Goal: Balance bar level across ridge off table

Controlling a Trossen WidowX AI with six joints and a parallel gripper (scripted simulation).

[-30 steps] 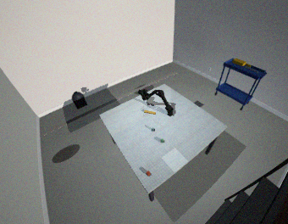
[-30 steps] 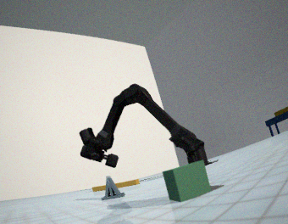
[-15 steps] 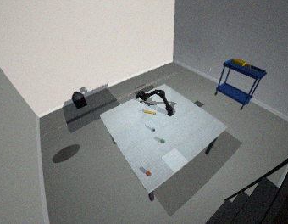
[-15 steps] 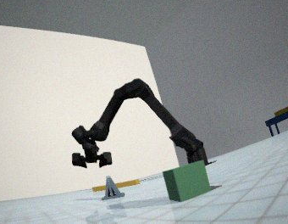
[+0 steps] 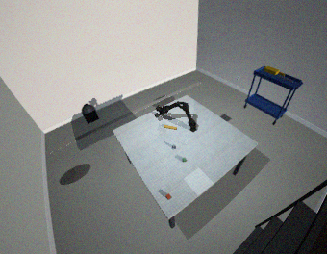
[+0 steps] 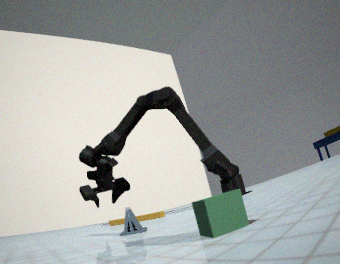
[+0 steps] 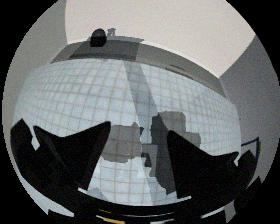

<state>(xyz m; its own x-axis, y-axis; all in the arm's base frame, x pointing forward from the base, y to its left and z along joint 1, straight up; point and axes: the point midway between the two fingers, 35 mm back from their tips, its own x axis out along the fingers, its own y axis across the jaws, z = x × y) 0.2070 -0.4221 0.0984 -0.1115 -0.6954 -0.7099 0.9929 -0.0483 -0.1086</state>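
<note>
My gripper tip is now 10 mm short of the yellow bar, 240 mm to the right of it and 70 mm above it. The rest, counted from my gripper tip: green block 180 mm ahead, 730 mm to the left, 60 mm below; red object 540 mm ahead, 950 mm to the left, 60 mm below.
</note>
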